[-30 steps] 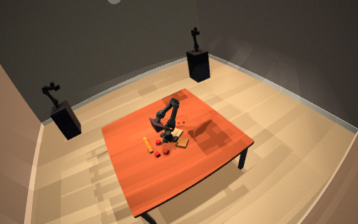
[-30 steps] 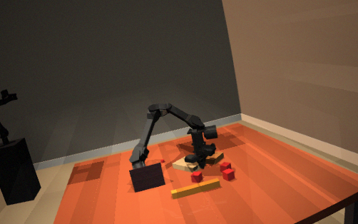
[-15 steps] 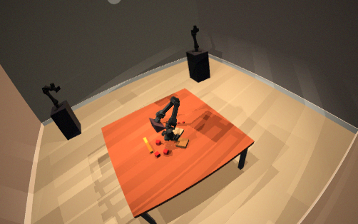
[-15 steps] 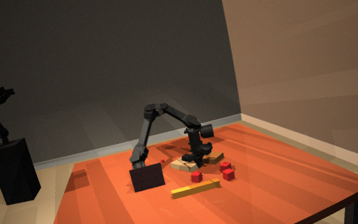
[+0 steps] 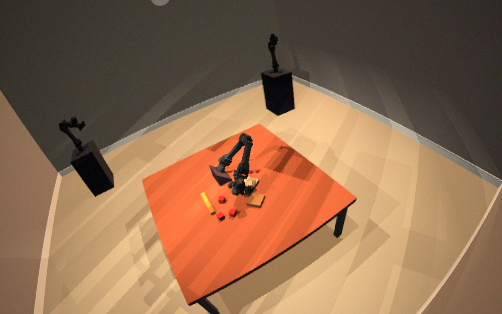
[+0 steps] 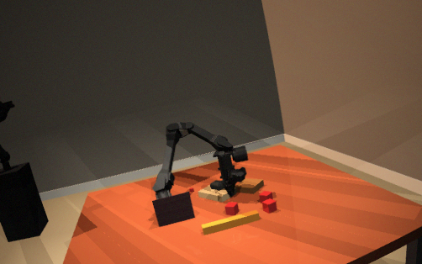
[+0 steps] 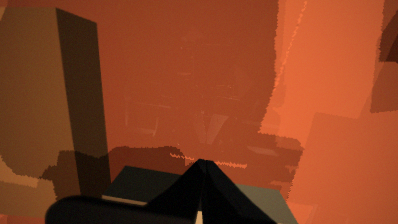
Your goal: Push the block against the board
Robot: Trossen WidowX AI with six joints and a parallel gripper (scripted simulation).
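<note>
My gripper tip is now 5 cm past the pale board, 8 cm to the right of it and 1 cm below it. The rest, counted from my gripper tip: brown square block 10 cm ahead, 5 cm to the left, 1 cm above; then yellow bar 8 cm behind, 25 cm to the right, 1 cm above.
</note>
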